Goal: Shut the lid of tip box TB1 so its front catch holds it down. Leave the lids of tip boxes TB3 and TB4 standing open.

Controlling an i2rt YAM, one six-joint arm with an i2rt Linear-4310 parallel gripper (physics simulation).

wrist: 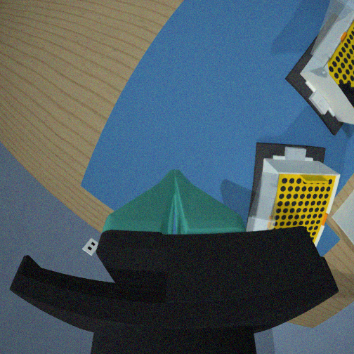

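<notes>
Tip box TB1 (305,205), with a yellow perforated top and pale walls, stands on a dark base to the right of my gripper. Its label does not show. A pale, see-through piece, likely part of its lid, shows at its lower left; the rest is hidden behind the gripper body, and the yellow top is uncovered. My gripper (174,176) has green fingers, which are shut and empty, left of TB1 and apart from it in the view. Another box, likely TB4 (345,62), is cut off at the upper right, with a clear lid standing open at its far side. TB3 does not show.
The boxes stand on a blue mat (175,90) on a wooden table (65,75) with a curved edge. A small white tile with two black squares (90,246) lies left of the gripper. A pale panel (346,210) is at the right edge.
</notes>
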